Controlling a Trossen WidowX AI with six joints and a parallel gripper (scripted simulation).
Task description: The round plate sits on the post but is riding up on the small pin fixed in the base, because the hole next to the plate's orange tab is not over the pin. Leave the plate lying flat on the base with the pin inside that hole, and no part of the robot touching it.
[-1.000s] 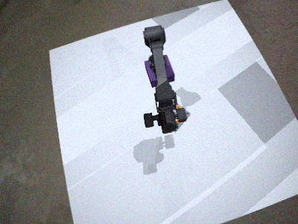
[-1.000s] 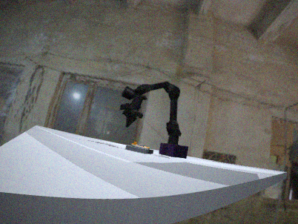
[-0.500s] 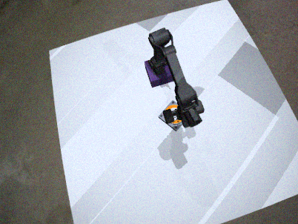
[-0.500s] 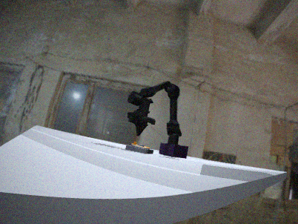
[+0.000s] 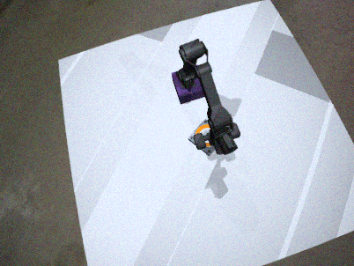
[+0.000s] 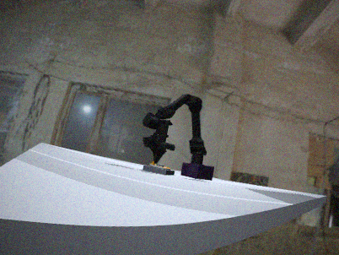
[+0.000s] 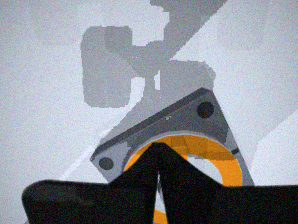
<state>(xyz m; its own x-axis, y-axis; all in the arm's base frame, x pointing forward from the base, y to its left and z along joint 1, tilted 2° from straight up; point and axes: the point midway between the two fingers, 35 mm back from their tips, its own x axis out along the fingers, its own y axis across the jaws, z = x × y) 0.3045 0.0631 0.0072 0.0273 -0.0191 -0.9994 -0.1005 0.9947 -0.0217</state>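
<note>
Right now the grey base is 40 mm behind my gripper tip, 30 mm to the right of it and 20 mm below it.
</note>
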